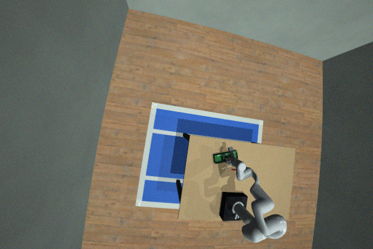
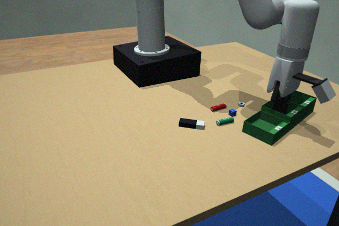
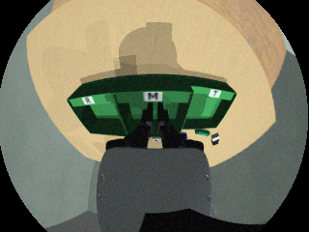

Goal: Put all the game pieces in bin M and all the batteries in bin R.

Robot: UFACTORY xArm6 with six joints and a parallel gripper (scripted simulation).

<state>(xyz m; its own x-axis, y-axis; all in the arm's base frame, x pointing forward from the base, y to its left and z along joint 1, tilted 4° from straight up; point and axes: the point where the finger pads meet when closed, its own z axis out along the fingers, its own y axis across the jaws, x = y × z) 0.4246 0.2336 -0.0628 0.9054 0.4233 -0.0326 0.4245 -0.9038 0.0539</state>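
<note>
The three joined green bins is 1 cm ahead of my hand, 1 cm to the left of it and 1 cm below it. The rest, counted from my hand: grey nut: 10 cm behind, 5 cm to the right, 3 cm below; then green battery: 2 cm behind, 15 cm to the right, 3 cm below; then blue die: 6 cm behind, 11 cm to the right, 3 cm below.
</note>
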